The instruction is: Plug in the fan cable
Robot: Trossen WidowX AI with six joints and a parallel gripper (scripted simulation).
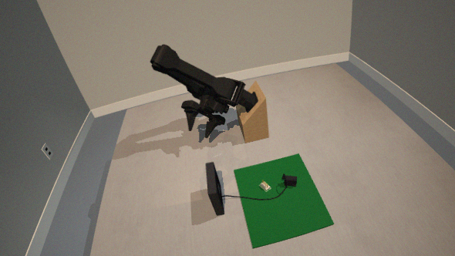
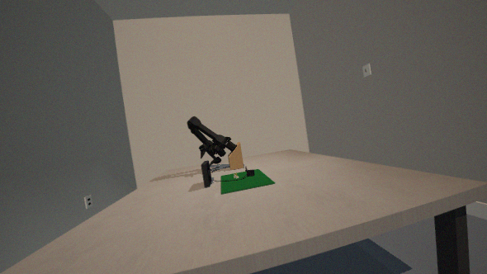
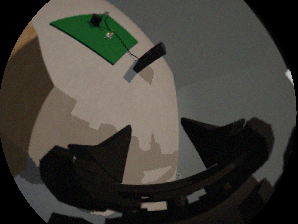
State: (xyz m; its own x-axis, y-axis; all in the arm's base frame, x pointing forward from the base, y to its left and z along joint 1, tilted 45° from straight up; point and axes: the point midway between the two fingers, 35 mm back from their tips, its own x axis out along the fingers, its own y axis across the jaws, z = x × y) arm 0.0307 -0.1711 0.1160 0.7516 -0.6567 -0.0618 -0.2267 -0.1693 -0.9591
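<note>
The black plug is 28 cm to the left of my gripper tip, 25 cm ahead of it and 6 cm below it. The rest, counted from my gripper tip: green board (28 cm ahead, 23 cm to the left, 10 cm below); black fan (25 cm ahead, 5 cm to the left, 2 cm below); four-pin fan header (23 cm ahead, 20 cm to the left, 8 cm below).
</note>
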